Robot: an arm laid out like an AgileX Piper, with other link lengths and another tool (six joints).
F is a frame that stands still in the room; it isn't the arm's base.
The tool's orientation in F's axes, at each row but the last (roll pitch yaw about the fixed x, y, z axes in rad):
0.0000, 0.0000, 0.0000
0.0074, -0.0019, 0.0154
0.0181, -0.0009, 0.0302
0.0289, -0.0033, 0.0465
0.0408, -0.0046, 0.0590
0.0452, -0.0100, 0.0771
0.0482, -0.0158, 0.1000
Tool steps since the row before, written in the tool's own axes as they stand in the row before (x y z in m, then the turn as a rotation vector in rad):
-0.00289, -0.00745, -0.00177, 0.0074, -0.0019, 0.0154
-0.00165, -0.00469, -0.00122, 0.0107, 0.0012, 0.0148
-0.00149, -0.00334, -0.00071, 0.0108, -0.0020, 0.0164
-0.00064, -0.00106, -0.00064, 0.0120, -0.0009, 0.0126
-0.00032, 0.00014, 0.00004, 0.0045, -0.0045, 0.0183
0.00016, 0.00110, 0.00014, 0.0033, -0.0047, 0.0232
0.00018, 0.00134, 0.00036, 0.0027, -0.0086, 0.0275
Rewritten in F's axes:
-0.00289, -0.00745, -0.00177, 0.0074, -0.0019, 0.0154
-0.00158, -0.00471, -0.00126, 0.0107, 0.0013, 0.0148
-0.00139, -0.00337, -0.00077, 0.0108, -0.0020, 0.0164
-0.00059, -0.00107, -0.00067, 0.0120, -0.0007, 0.0126
-0.00033, 0.00012, 0.00004, 0.0047, -0.0050, 0.0181
0.00007, 0.00110, 0.00019, 0.0035, -0.0055, 0.0230
0.00004, 0.00133, 0.00043, 0.0033, -0.0096, 0.0271

